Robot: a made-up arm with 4 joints. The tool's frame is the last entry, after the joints. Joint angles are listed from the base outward. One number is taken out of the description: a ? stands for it. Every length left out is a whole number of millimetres.
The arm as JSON. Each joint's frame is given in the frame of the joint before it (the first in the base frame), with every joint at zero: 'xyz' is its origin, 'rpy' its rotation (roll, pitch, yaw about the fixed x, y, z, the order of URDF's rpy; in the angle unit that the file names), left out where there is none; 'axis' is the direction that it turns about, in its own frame. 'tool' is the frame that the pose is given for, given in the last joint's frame.
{
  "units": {
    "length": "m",
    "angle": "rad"
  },
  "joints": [
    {
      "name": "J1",
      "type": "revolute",
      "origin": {
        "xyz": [
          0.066,
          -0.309,
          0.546
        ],
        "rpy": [
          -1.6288,
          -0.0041,
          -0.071
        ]
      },
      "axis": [
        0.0,
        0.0,
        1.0
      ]
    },
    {
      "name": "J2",
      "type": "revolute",
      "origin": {
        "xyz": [
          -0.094,
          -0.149,
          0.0
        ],
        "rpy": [
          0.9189,
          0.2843,
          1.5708
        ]
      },
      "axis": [
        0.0,
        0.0,
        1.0
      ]
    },
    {
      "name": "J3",
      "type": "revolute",
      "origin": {
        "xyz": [
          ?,
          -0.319,
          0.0
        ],
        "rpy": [
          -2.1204,
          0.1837,
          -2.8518
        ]
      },
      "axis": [
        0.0,
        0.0,
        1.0
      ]
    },
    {
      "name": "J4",
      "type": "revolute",
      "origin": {
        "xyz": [
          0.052,
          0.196,
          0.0
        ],
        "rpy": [
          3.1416,
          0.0,
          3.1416
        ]
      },
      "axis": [
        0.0,
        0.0,
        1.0
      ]
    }
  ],
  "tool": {
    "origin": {
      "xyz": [
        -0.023,
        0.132,
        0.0
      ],
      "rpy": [
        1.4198,
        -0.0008,
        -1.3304
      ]
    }
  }
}
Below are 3 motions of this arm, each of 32 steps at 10 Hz.
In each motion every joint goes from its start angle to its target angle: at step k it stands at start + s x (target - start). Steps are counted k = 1, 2, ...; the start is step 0. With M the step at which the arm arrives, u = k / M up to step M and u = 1 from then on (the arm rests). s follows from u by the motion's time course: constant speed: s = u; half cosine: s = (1 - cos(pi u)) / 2; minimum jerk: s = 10 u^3 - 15 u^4 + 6 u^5.
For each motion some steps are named. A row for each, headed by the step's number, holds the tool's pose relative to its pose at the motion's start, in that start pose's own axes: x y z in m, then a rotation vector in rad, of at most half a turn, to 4 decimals.
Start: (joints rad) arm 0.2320 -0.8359 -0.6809 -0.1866
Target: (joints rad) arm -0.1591 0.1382 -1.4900 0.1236
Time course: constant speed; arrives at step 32
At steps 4, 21, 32:
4: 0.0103 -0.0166 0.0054 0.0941 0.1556 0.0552
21: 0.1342 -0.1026 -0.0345 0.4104 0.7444 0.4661
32: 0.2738 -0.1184 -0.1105 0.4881 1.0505 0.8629

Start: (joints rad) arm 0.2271 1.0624 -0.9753 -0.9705
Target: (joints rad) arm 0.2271 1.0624 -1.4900 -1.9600
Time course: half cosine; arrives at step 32
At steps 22, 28, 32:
22: 0.0871 0.0026 -0.0175 -0.0003 -0.3651 -0.0555
28: 0.1116 0.0037 -0.0252 -0.0004 -0.4515 -0.0687
32: 0.1168 0.0040 -0.0269 -0.0004 -0.4694 -0.0714

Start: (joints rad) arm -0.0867 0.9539 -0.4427 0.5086
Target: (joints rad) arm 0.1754 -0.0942 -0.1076 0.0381
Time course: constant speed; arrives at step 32
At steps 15, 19, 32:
15: -0.0688 0.1038 -0.0394 -0.2341 -0.4687 -0.4092
19: -0.0766 0.1263 -0.0471 -0.3255 -0.5866 -0.5017
32: -0.0872 0.1760 -0.0564 -0.7036 -0.9419 -0.7312

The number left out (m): 0.126
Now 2 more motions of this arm.
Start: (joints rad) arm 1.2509 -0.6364 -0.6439 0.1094
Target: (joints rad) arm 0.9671 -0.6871 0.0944 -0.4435
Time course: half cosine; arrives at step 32
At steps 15, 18, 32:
15: 0.0228 0.0483 -0.1776 -0.0080 -0.6870 -0.1771
18: 0.0503 0.0607 -0.2248 -0.0198 -0.9097 -0.2351
32: 0.1572 0.0786 -0.3110 -0.0783 -1.5194 -0.3916

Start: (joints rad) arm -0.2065 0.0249 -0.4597 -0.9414
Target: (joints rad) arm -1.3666 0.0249 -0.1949 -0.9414
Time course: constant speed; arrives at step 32
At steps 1, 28, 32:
1: -0.0093 0.0010 -0.0071 -0.0018 -0.0443 -0.0034
28: -0.0910 0.0254 -0.2775 -0.0400 -1.2420 -0.0887
32: -0.0736 0.0276 -0.3160 -0.0442 -1.4195 -0.0998

